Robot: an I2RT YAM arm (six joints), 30 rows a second.
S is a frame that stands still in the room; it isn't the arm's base.
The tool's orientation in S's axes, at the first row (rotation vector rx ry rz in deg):
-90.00, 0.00, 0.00
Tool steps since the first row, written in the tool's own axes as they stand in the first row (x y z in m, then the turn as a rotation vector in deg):
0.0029, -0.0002, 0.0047, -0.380, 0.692, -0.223
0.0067, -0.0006, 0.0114, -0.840, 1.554, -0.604
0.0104, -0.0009, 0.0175, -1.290, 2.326, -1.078
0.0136, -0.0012, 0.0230, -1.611, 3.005, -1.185
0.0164, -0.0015, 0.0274, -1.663, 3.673, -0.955
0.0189, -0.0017, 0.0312, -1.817, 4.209, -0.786
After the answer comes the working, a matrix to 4 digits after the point.
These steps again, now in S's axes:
0.0029, 0.0047, 0.0002, -0.380, -0.223, -0.692
0.0067, 0.0114, 0.0006, -0.840, -0.604, -1.554
0.0104, 0.0175, 0.0009, -1.290, -1.078, -2.326
0.0136, 0.0230, 0.0012, -1.611, -1.185, -3.005
0.0164, 0.0274, 0.0015, -1.663, -0.955, -3.673
0.0189, 0.0312, 0.0017, -1.817, -0.786, -4.209

The tool's axes in the first row as the columns of a matrix, in S's axes (rounded; the answer above uses it unrounded):
1.0000, 0.0000, 0.0000
0.0000, 0.0000, 1.0000
0.0000, -1.0000, 0.0000

